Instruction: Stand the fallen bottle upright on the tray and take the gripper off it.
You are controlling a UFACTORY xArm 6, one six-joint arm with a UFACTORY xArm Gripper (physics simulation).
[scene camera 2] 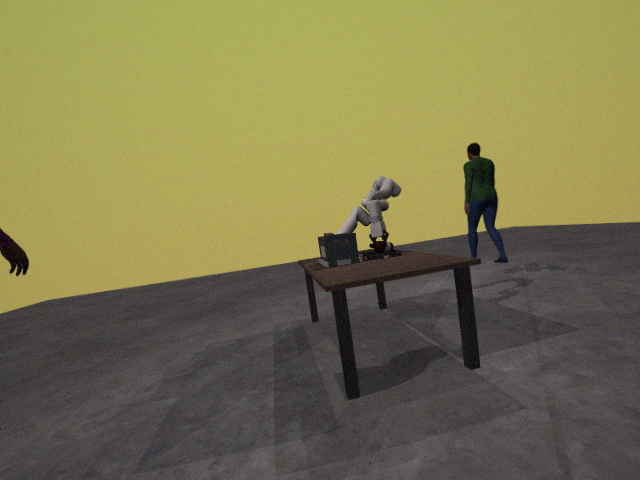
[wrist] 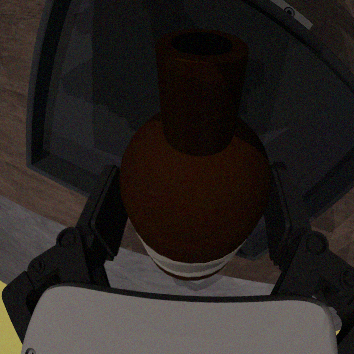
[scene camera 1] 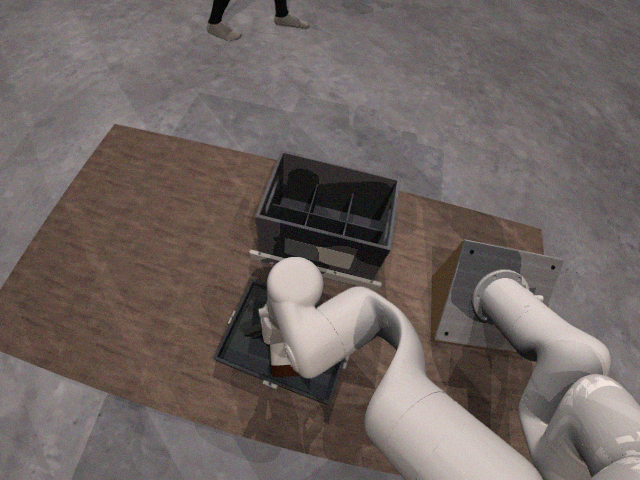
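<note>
The brown bottle with a white label is strongly tilted, close to lying, with its neck toward the far side of the tray in the wrist view. My gripper is shut on the bottle's wide body, one finger on each side. The bottle is low over the dark tray; whether it touches the tray floor I cannot tell. In scene camera 1 the arm hides the fingertips and most of the bottle.
A dark box with dividers stands beside the tray on the wooden table. A pale strip lies between box and tray. The arm's base stands on a grey-topped pedestal. A person stands beyond the table.
</note>
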